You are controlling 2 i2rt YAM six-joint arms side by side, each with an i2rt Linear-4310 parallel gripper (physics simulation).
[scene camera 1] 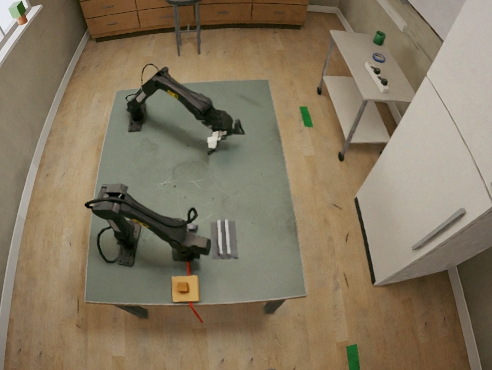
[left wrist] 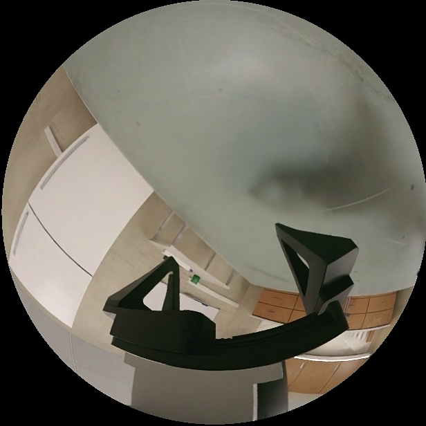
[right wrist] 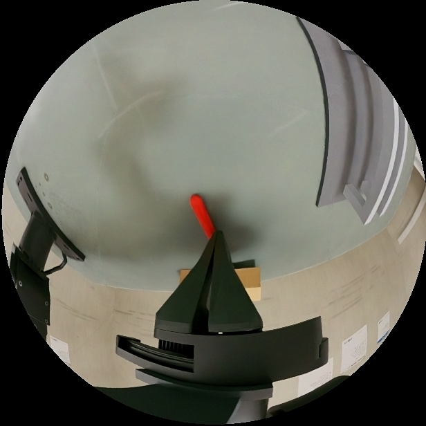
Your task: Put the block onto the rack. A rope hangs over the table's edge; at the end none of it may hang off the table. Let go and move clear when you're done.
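Frame: origin at the left arm's base, x back, y right, z up, level; centimetres.
Where they show: left gripper, fingertip midpoint: (scene camera 1: 235,135); right gripper, fingertip midpoint: (scene camera 1: 189,259); left arm's base, origin of the base link: (scene camera 1: 137,117); right arm's base, origin of the base link: (scene camera 1: 129,243).
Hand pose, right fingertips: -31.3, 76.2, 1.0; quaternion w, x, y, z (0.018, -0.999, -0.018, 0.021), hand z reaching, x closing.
Each offset is from my right fingertips to the top centre of the thing, as dx, dy, dz. "pt": to the spot under its first point. Level surfaces: height alone.
A tan block with a small knob {+2.0, +12.5, +6.3} (scene camera 1: 193,295) (right wrist: 248,276) sits at the table's near edge, on top of the red rope {pt +0.3, +3.7, -0.5} (scene camera 1: 189,268) (right wrist: 202,215). One rope end lies on the table; the other hangs over the near edge. The grey rack with two white rails {-13.5, -8.3, +3.2} (scene camera 1: 228,240) (right wrist: 334,105) lies right of my right arm in scene camera 1. My right gripper (right wrist: 219,235) is shut, its tips over the rope beside the block. The rope passes beneath the fingers and does not show between them. My left gripper (scene camera 1: 226,142) (left wrist: 222,247) is open and empty above the table's far part.
The green-grey table {dz -1.0} (scene camera 1: 250,190) carries both arms. The right arm's base (scene camera 1: 128,250) stands left of the rack. A white cart (scene camera 1: 345,42) and a white fridge (scene camera 1: 425,185) stand right of the table, and a stool (scene camera 1: 183,2) behind it.
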